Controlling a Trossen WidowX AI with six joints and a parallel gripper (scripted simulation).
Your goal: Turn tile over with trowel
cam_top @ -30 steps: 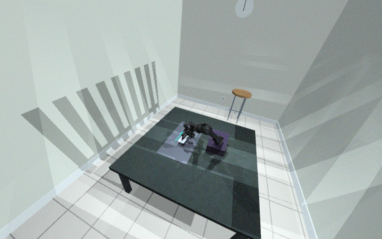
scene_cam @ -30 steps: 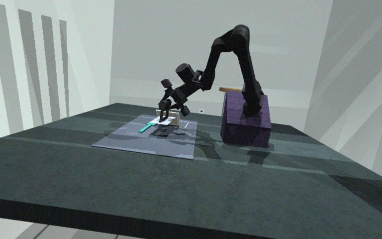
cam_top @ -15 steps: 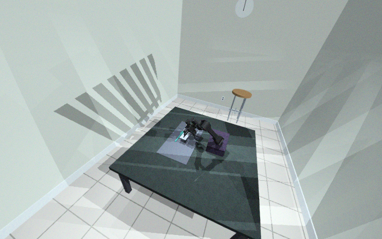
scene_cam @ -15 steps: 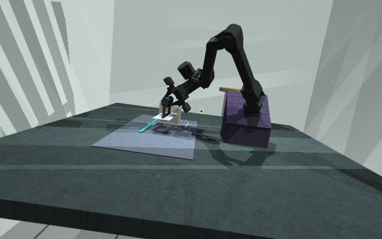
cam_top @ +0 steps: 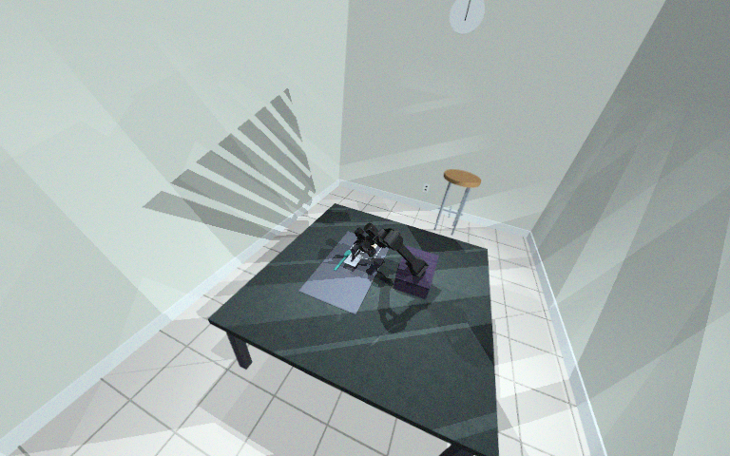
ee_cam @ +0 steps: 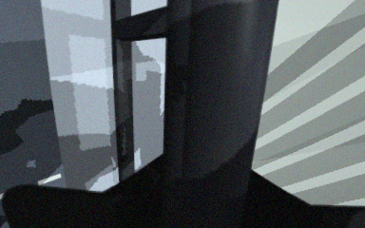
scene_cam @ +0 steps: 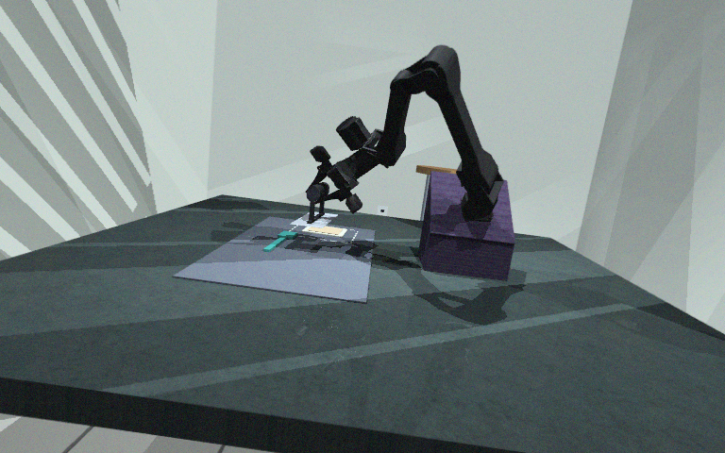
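Now: the teal piece 11 cm below my gripper tip, 6 cm ahead of it and 2 cm to the left of it. The rest, counted from my gripper tip: grey mat (13 cm below, 6 cm to the left); tile (15 cm to the right, 10 cm below, 4 cm behind); small trowel (3 cm behind, 1 cm below).
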